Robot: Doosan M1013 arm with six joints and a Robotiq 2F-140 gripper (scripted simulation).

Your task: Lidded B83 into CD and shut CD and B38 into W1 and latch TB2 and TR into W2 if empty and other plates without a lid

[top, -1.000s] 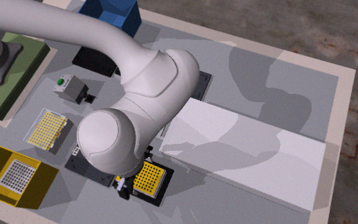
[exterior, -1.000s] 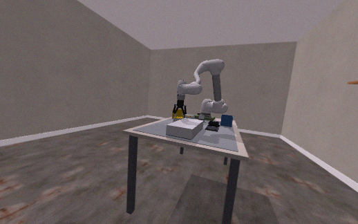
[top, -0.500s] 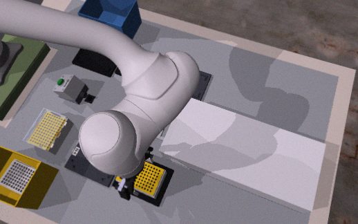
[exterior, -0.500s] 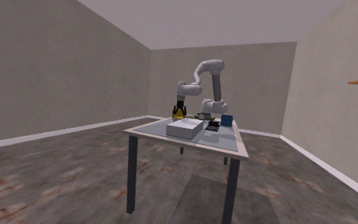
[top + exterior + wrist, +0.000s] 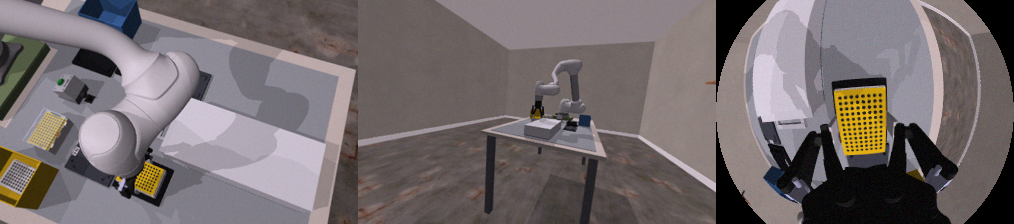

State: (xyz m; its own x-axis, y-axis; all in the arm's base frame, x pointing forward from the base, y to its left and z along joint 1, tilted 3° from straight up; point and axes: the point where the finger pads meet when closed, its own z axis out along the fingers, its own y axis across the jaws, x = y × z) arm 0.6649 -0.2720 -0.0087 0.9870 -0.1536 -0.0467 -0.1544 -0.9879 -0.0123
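Right now the yellow tip rack is 1 cm behind my hand and 1 cm below it. Round my hand: flat grey lid (14 cm ahead, 17 cm to the left, 3 cm below); clear assay plate (14 cm ahead, 17 cm to the left, 4 cm below); cooler drawer (17 cm ahead, 16 cm to the left, 3 cm below).
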